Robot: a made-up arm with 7 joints. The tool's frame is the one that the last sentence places.
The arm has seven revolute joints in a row. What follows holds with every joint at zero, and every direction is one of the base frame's. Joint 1 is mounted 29.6 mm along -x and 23.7 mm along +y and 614.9 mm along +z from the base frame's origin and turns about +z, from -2.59 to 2.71 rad. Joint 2 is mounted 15.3 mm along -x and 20.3 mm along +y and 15.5 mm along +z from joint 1 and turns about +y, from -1.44 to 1.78 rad. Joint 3 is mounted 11.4 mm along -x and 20.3 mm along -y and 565.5 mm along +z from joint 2 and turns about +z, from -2.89 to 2.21 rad. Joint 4 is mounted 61.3 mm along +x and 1 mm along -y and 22.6 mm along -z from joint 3 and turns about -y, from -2.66 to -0.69 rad. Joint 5 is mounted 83.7 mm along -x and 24.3 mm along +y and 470.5 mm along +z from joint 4 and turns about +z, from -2.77 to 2.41 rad. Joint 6 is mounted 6.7 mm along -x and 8.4 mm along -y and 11.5 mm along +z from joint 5 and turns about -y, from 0.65 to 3.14 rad. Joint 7 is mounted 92.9 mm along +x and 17.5 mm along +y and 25.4 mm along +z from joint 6 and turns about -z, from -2.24 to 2.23 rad. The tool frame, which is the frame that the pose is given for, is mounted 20.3 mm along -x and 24 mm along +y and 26 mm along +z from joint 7; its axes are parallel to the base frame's.
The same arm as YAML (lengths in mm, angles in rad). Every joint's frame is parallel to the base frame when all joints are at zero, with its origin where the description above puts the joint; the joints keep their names.
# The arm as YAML. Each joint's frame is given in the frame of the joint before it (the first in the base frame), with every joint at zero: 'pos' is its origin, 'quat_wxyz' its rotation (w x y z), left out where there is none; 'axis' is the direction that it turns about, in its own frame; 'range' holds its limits. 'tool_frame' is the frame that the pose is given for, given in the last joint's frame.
length_unit: mm
angle_unit: rad
joints:
  - joint: joint 1
    pos: [-29.6, 23.7, 614.9]
    axis: [0.0, 0.0, 1.0]
    range: [-2.59, 2.71]
  - joint: joint 2
    pos: [-15.3, 20.3, 15.5]
    axis: [0.0, 1.0, 0.0]
    range: [-1.44, 1.78]
  - joint: joint 3
    pos: [-11.4, -20.3, 565.5]
    axis: [0.0, 0.0, 1.0]
    range: [-2.89, 2.21]
  - joint: joint 4
    pos: [61.3, -1.0, -22.6]
    axis: [0.0, -1.0, 0.0]
    range: [-2.66, -0.69]
  - joint: joint 5
    pos: [-83.7, 24.3, 470.5]
    axis: [0.0, 0.0, 1.0]
    range: [-2.77, 2.41]
  - joint: joint 6
    pos: [-6.7, -8.4, 11.5]
    axis: [0.0, -1.0, 0.0]
    range: [0.65, 3.14]
  - joint: joint 7
    pos: [92.9, 17.5, 25.4]
    axis: [0.0, 0.0, -1.0]
    range: [-2.24, 2.23]
tool_frame:
  pos: [-20.3, 24.0, 26.0]

